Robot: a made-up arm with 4 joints.
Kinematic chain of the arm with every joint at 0, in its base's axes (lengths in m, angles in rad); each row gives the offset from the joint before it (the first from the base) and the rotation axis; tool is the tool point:
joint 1: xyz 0 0 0.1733 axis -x
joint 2: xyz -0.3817 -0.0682 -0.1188 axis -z
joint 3: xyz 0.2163 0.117 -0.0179 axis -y
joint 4: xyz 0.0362 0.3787 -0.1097 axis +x
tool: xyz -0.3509 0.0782 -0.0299
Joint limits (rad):
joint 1: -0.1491..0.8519
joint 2: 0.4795..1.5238
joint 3: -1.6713..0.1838
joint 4: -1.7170..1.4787
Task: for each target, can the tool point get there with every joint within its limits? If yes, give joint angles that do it. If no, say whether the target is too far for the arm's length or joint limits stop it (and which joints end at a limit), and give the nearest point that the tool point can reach.
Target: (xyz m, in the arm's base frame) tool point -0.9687 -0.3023 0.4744
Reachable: no: joint limits stop it (at a limit: joint 1, joint 2, joint 4) | nearest point -0.2400 0.3548 0.3065 | short by 0.995 m
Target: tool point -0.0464 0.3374 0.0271
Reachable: yes | joints 0.2657 0.9182 -0.7674 -0.7991
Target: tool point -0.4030 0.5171 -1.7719
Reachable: no: too far | nearest point -0.1792 0.1488 -0.3865 | short by 1.451 m
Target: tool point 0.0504 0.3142 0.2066
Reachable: yes | joints 0.3735 0.7660 -1.2393 1.2175
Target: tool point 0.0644 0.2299 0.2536
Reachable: yes | joints 0.0756 1.1140 -1.2297 -0.7977
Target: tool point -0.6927 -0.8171 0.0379
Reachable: no: joint limits stop it (at a limit: joint 1, joint 2, joint 3, joint 4) | nearest point 0.0697 -0.2729 -0.0825 | short by 0.944 m
